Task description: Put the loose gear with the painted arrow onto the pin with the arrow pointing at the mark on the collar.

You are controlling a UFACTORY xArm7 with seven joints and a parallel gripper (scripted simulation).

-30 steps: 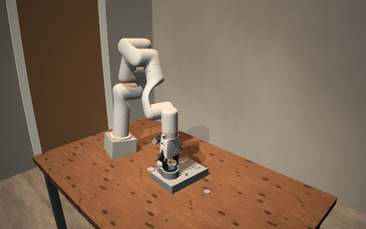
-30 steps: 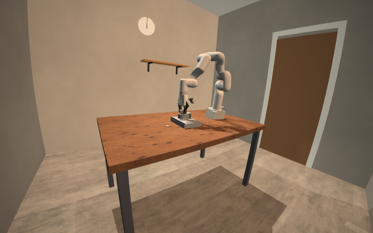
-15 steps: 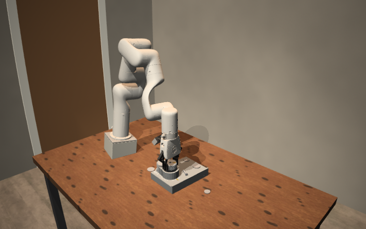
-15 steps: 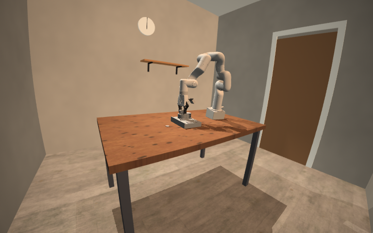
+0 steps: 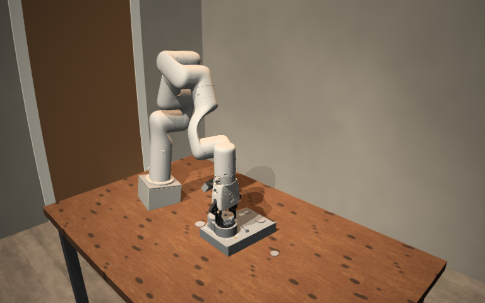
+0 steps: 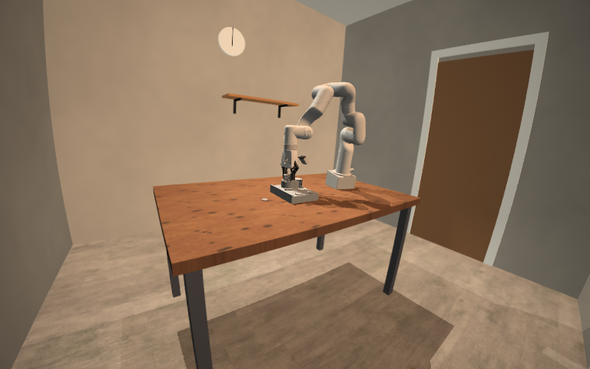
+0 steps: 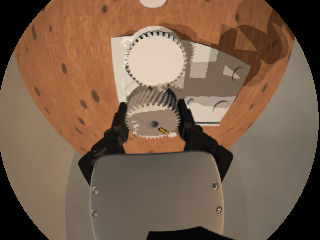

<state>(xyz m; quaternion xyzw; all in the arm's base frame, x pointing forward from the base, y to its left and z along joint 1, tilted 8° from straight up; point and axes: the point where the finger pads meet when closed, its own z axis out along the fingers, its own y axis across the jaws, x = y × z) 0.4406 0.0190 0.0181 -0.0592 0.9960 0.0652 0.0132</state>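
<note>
Now: the gear right at my hand. The rest, counted from my hand: flat disc 15 cm to the left, 6 cm below, 3 cm ahead; short peg 6 cm to the left, 6 cm below, 4 cm ahead.
</note>
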